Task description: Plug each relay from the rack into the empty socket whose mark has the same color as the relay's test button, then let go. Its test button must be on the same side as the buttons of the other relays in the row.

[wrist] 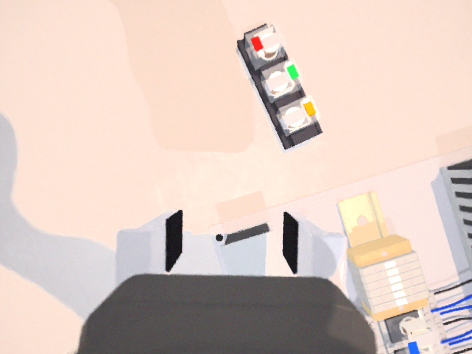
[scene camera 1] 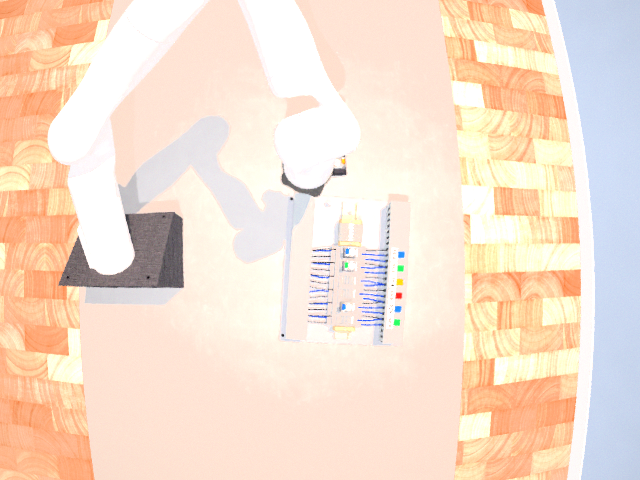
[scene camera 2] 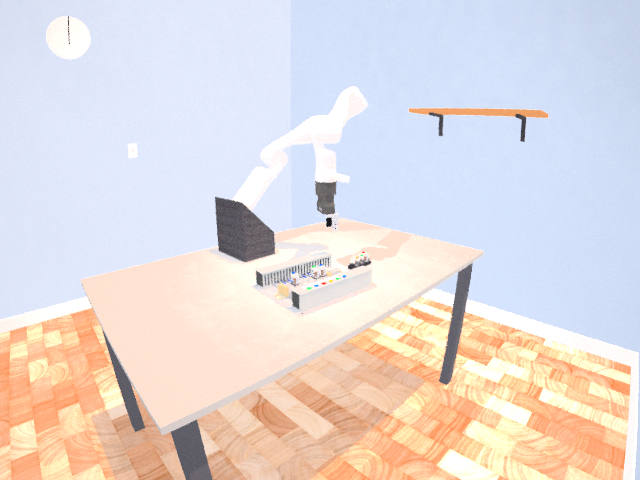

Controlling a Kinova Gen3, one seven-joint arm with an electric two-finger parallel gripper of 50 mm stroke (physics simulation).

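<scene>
My gripper is open and empty, above the table beside the rack; the arm hides it in scene camera 1. The black rack holds three relays. In the wrist view the red-button relay has its button on the left; the green-button relay and orange-button relay have theirs on the right. In scene camera 1, blue, green and blue relays sit in the row, buttons seemingly left. Sockets beside the yellow, red and lower green marks look empty.
Two wire ducts, left and right, flank the row. The terminal block stands at the row's rack end. Blue and black wires run beside the sockets. The dark arm base stands on the table.
</scene>
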